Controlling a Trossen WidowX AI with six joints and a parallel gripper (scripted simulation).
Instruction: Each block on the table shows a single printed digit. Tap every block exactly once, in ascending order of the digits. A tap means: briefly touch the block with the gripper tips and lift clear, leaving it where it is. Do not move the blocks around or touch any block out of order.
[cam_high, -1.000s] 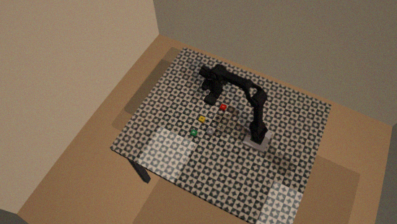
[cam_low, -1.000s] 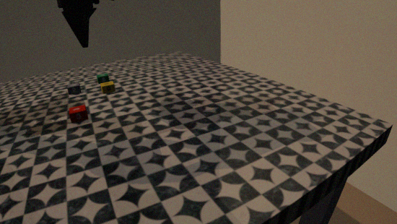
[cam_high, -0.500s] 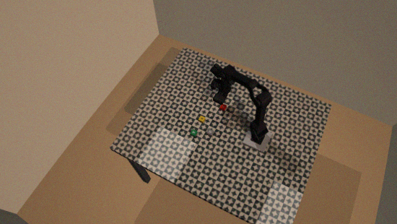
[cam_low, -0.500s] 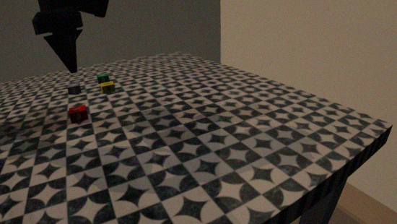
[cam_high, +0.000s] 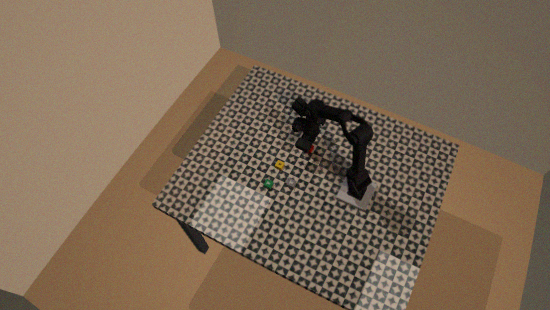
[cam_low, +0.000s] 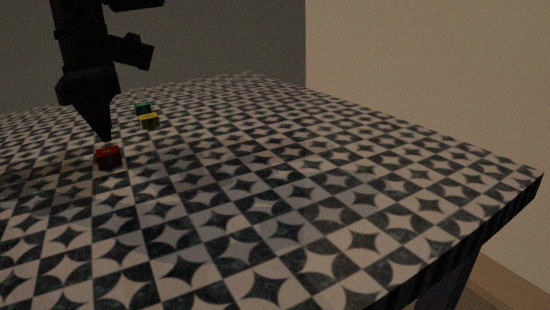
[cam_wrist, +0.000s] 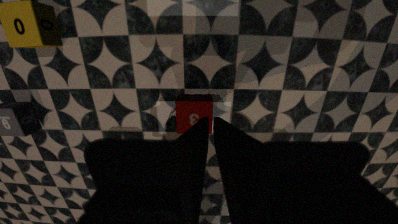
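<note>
Right now my gripper tip is 1 cm past the red block, 1 cm to the right of it and 3 cm above it. Also, from my gripper tip: grey block: 2 cm behind, 21 cm to the left, 3 cm below; then green block: 6 cm ahead, 26 cm to the left, 3 cm below; then yellow block: 7 cm ahead, 15 cm to the left, 3 cm below.
</note>
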